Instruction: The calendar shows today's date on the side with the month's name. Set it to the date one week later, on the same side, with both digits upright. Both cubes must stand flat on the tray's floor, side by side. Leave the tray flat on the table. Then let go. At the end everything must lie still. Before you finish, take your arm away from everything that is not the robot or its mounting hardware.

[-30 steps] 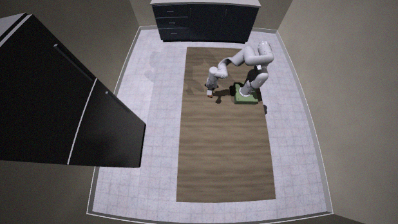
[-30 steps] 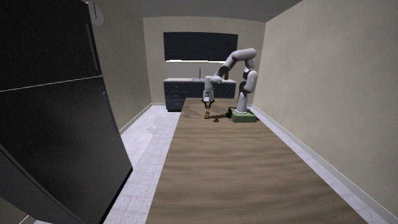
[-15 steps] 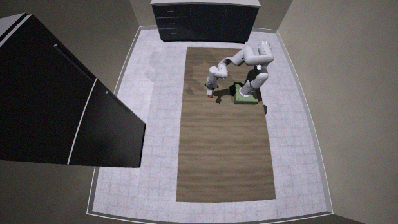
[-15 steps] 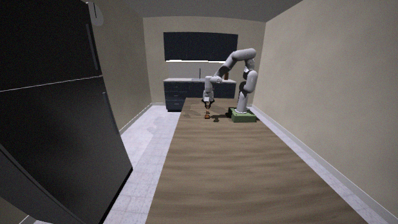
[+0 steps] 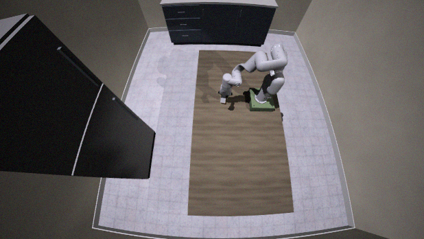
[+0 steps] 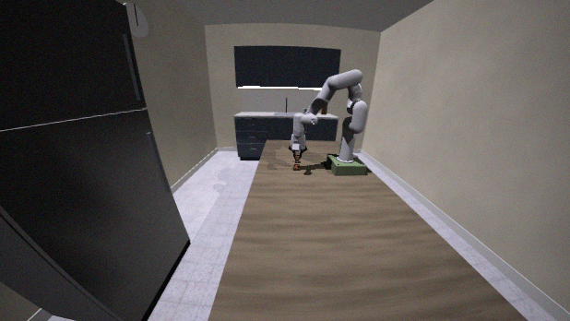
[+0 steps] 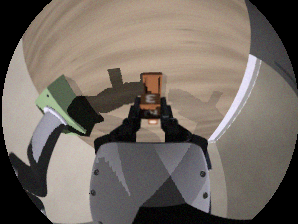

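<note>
Right now the calendar tray is 20 mm to the right of my hand and 100 mm below it. Also, from my hand: calendar cube (10 mm below).
</note>
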